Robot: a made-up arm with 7 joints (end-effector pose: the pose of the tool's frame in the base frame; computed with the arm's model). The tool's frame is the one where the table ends. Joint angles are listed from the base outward.
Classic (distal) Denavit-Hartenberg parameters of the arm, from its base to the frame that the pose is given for. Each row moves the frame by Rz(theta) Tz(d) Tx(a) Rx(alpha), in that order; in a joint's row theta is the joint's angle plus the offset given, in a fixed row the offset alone. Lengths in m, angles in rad.
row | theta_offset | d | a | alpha
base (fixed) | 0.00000 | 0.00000 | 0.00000 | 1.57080
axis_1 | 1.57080 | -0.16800 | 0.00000 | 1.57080
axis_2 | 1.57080 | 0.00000 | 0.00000 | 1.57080
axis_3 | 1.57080 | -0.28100 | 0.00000 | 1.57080
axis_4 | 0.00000 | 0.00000 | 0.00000 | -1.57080
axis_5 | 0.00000 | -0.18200 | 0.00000 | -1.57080
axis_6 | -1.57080 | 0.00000 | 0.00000 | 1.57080
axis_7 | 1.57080 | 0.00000 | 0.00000 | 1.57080
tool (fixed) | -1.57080 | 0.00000 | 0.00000 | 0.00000
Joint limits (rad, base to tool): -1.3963..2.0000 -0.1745..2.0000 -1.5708..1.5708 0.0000..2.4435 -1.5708..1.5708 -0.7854..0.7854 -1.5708..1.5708
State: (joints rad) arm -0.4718 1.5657 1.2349 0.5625 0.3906 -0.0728 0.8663
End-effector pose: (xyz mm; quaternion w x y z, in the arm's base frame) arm 69.1 603.4 65.1 0.7226 0.3394 -0.5937 -0.1012
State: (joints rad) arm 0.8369 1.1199 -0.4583 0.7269 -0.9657 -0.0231 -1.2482
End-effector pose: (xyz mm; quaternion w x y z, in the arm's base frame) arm 243.3 520.0 -73.4 0.0142 0.8626 -0.4340 -0.2597
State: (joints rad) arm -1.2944 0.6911 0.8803 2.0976 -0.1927 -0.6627 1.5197
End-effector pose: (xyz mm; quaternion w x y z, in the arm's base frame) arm -38.8 382.2 -115.1 0.5392 -0.1767 -0.0913 -0.8184
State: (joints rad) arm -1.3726 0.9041 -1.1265 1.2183 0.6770 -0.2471 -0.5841
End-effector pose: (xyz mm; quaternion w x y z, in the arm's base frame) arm -312.8 342.8 -137.7 0.9411 0.0021 0.2217 -0.2554
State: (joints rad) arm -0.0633 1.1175 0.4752 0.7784 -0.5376 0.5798 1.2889
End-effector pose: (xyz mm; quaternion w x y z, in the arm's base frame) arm 105.4 562.7 -134.2 0.9941 0.0986 -0.0111 -0.0442
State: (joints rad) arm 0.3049 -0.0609 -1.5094 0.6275 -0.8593 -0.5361 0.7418
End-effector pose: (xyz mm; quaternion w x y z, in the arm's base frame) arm 132.7 35.5 -399.7 0.1051 -0.2654 -0.0974 -0.9534
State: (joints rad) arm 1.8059 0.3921 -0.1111 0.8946 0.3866 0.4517 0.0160
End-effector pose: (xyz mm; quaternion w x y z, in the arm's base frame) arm 327.9 304.4 223.6 0.4261 -0.0096 -0.9017 0.0726
